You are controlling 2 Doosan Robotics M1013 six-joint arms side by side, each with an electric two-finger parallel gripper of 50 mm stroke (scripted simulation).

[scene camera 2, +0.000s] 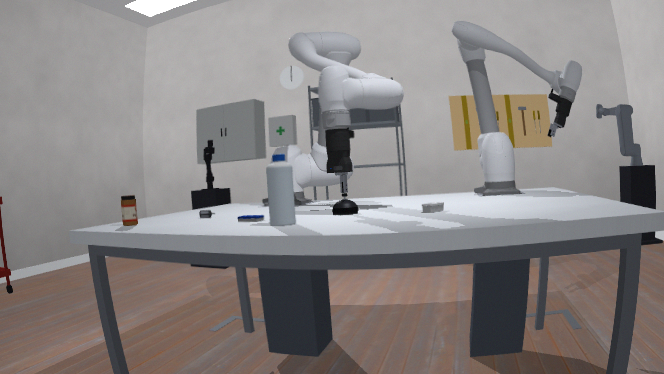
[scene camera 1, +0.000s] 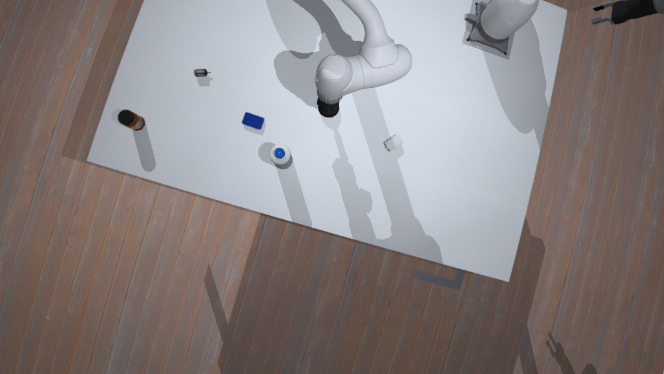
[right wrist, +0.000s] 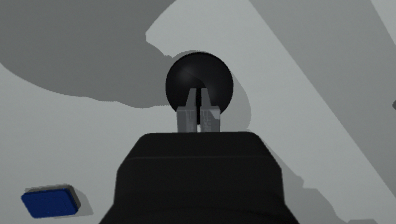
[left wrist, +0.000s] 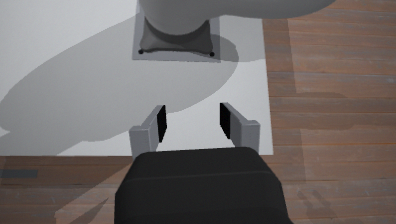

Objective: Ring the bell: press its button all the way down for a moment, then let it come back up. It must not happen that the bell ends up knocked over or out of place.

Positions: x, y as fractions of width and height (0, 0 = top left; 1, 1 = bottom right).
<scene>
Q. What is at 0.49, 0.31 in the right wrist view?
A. A black bell.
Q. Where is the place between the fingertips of the right gripper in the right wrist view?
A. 0.50, 0.44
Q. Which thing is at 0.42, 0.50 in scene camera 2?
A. A white bottle.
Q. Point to a blue block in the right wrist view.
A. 0.15, 0.88
</scene>
